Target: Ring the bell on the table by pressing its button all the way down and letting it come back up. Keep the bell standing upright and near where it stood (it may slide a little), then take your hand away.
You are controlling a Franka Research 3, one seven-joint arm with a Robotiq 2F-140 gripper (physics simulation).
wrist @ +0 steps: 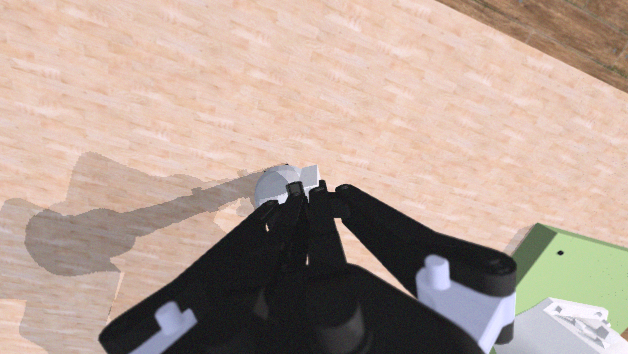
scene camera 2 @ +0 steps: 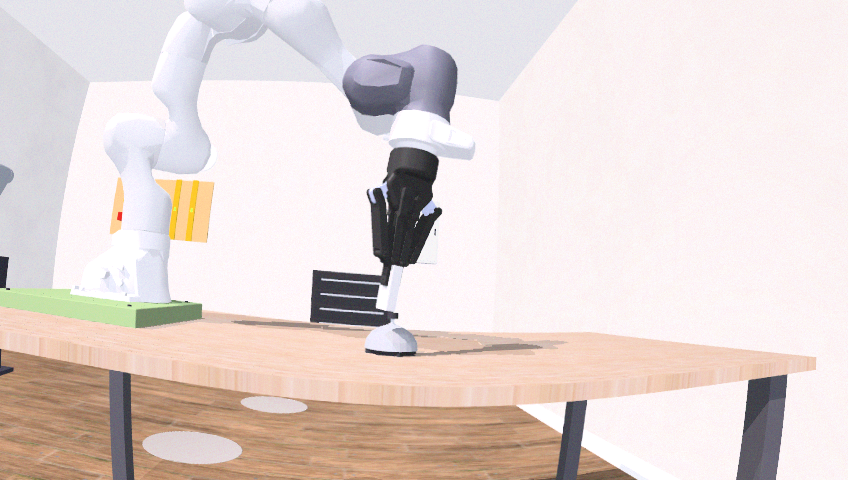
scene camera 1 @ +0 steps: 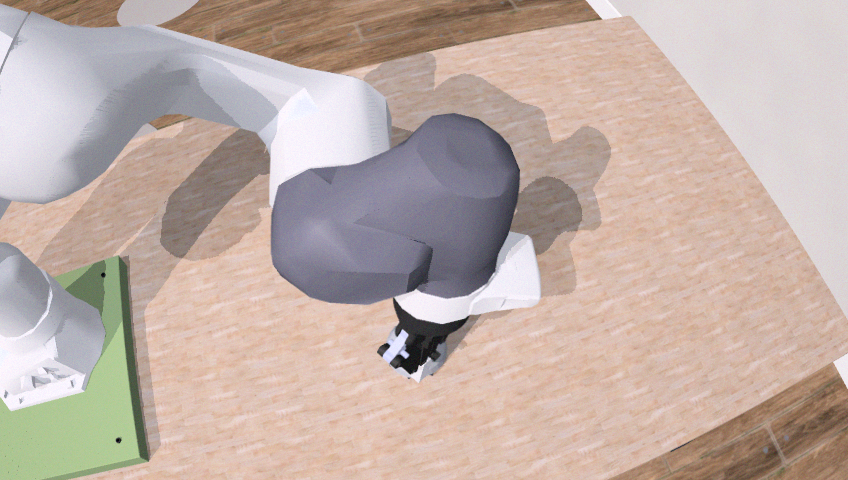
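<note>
A bell with a light grey dome [scene camera 2: 390, 340] [wrist: 273, 185] and a dark base stands upright on the table; in scene camera 1 the gripper hides most of it. Its small dark button [scene camera 2: 393, 315] shows at the top in scene camera 2, partly behind the fingertips. My gripper [scene camera 2: 386, 308] [wrist: 312, 178] [scene camera 1: 418, 373] points down and is shut, with nothing between the white fingertips. The tips are right at the button, above the dome; whether they touch it, and how far down it is, I cannot tell. In the wrist view the fingers cover the button.
The wooden table [scene camera 1: 595, 356] [scene camera 2: 535, 374] [wrist: 175, 75] carries the green base plate [scene camera 1: 132, 386] [scene camera 2: 133, 315] [wrist: 560, 280] of the arm at the left in both scene views. A dark slatted object [scene camera 2: 345, 297] shows beyond the table in scene camera 2.
</note>
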